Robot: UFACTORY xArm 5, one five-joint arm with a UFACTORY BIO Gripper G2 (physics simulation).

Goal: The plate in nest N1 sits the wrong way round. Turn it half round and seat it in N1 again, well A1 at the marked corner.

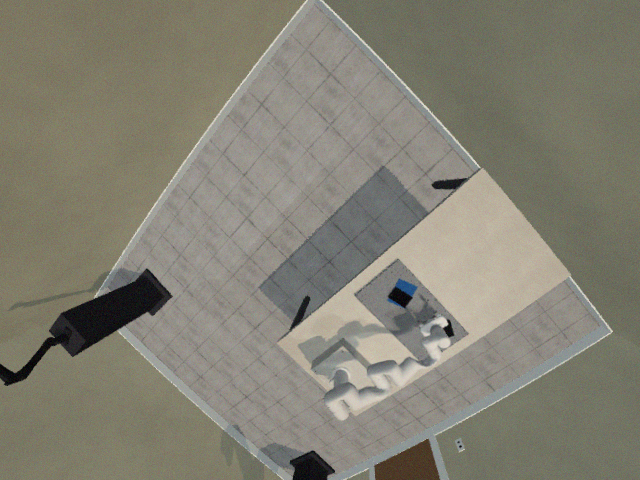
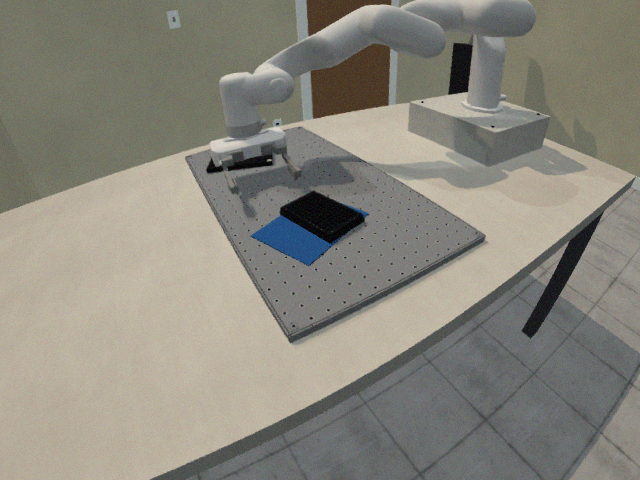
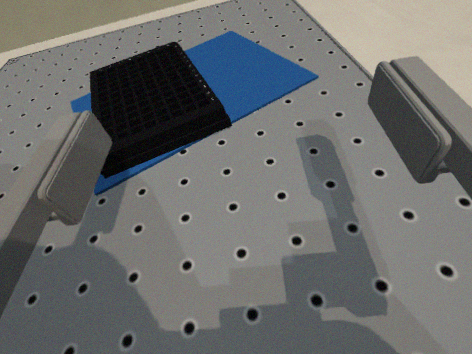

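Note:
A black well plate lies flat on a blue rectangle and covers part of it. Its well A1 cannot be made out. A low black nest-like frame is at the far end of the grey board, partly hidden by the gripper and arm; no label or marked corner is readable. My gripper is open with nothing between its fingers. It hangs above the board, between the black frame and the plate, fingers apart from both.
The perforated grey board lies on the beige table. The arm's box-shaped base stands on the table beside the board. The arm reaches over the board's far end.

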